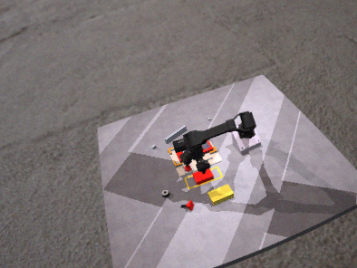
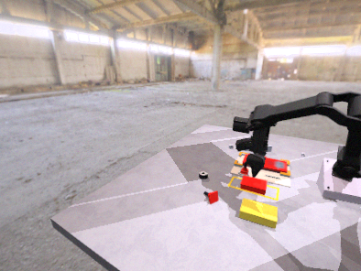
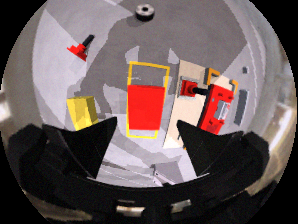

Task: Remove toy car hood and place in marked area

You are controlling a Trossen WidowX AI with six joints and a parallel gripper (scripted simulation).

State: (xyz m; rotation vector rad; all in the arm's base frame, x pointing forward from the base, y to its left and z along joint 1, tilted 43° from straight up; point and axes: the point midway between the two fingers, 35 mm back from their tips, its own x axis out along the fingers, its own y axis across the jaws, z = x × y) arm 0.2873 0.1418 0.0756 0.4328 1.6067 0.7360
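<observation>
Right now my gripper tip is 6 cm above the red hood. Round my gripper tip: yellow block: 16 cm to the left, 6 cm below, 6 cm behind; dark wheel: 21 cm ahead, 6 cm below, 5 cm to the left.
</observation>
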